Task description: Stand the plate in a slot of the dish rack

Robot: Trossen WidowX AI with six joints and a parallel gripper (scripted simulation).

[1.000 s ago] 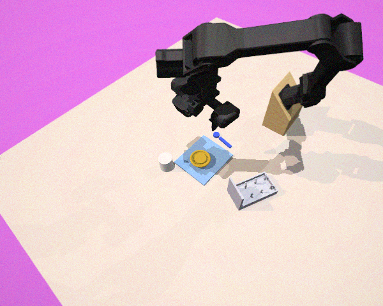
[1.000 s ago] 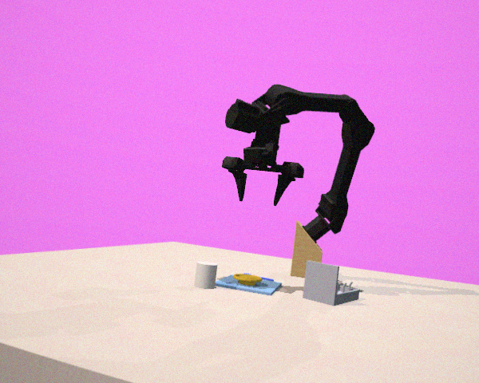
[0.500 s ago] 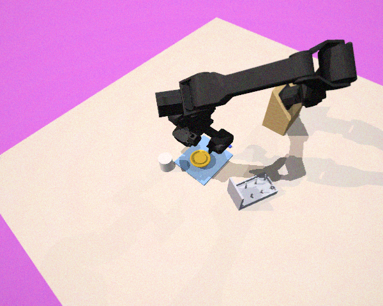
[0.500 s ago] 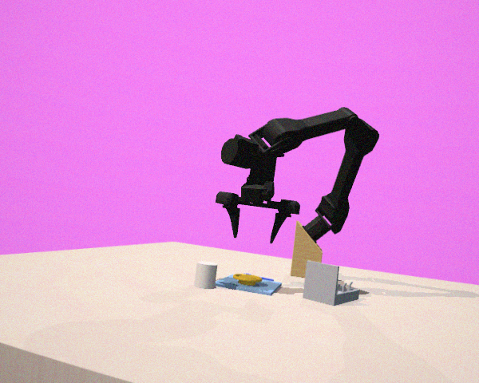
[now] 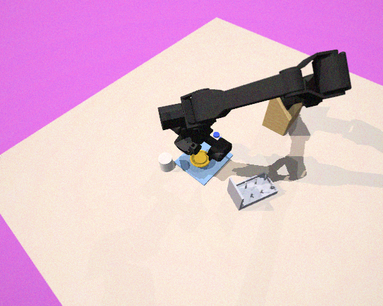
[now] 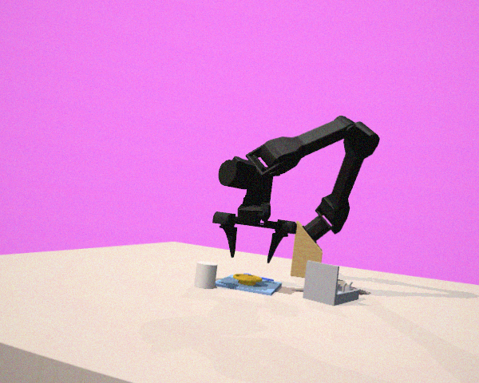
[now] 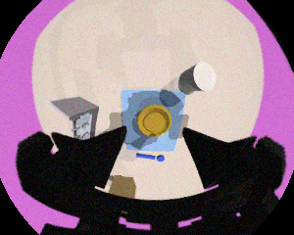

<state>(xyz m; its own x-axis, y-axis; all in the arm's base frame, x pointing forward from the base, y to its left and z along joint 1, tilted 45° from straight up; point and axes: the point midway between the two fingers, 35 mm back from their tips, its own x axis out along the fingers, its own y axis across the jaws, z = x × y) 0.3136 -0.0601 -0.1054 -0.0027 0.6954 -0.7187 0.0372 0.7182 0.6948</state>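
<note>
My gripper tip is now 10 mm past the yellow plate and 40 mm above it. The rest, counted from my gripper tip: light blue mat 20 mm behind, 60 mm below; then white cup 80 mm ahead, 80 mm to the right, 30 mm below; then blue spoon 120 mm behind, 60 mm below.
</note>
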